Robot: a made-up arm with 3 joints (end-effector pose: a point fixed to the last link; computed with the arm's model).
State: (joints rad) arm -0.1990 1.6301 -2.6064
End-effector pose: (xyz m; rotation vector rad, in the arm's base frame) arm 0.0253 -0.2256 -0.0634 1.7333 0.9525 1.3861
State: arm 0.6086 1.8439 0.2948
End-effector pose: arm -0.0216 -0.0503 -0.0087 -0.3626 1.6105 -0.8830
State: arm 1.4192 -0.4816 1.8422
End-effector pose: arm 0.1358 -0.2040 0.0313 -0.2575 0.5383 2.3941
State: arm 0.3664 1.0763 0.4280
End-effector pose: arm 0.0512 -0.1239 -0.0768 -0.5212 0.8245 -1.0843
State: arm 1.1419 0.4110 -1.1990
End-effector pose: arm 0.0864 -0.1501 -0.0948 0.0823 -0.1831 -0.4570
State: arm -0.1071 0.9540 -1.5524
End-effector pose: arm 0.1115 -0.2165 -0.0977 0.5338 0.6320 0.9736
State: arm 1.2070 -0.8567 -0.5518
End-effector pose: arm 0.1092 -0.2096 0.0628 -0.7934 -1.1811 -1.0544
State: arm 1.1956 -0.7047 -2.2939
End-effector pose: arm 0.1163 -0.2397 0.0759 -0.9009 -0.4424 0.6422
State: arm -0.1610 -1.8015 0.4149
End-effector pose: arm 0.2468 -0.1601 0.1731 0.8450 -1.7529 -0.7759
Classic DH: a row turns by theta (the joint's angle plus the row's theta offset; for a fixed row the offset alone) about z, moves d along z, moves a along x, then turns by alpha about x. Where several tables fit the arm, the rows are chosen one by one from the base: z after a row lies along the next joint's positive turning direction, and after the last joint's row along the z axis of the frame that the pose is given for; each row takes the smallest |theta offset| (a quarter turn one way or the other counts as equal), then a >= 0, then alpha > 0; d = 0 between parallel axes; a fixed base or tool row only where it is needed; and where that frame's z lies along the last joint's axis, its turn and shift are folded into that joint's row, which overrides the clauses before.
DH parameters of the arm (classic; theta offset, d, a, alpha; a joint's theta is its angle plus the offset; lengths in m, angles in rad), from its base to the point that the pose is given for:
base (fixed): -0.2143 0.2283 0.1965 2.9423
joint 1: -0.2185 0.1699 -0.0529 1.7654
joint 2: -0.0429 -0.1043 0.114 -1.5708
joint 3: -0.8091 0.1914 -0.0214 2.8554
tool (fixed): -1.3357 0.0744 0 0

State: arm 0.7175 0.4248 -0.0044
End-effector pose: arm 0.1139 -0.1491 -0.0841 -0.1779 0.0991 -1.1926
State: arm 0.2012 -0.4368 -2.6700
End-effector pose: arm 0.2870 -0.2146 0.0205 -0.2938 -0.4587 1.9713
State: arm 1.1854 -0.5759 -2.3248
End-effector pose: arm 0.1215 -0.2424 0.0535 -0.7655 -0.4262 0.6802
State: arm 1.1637 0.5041 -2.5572
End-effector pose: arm 0.1067 -0.1611 -0.1112 0.3699 -0.3683 0.8452
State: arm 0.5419 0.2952 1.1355
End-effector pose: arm 0.1660 -0.1527 -0.0788 -0.4574 0.1152 -2.1348
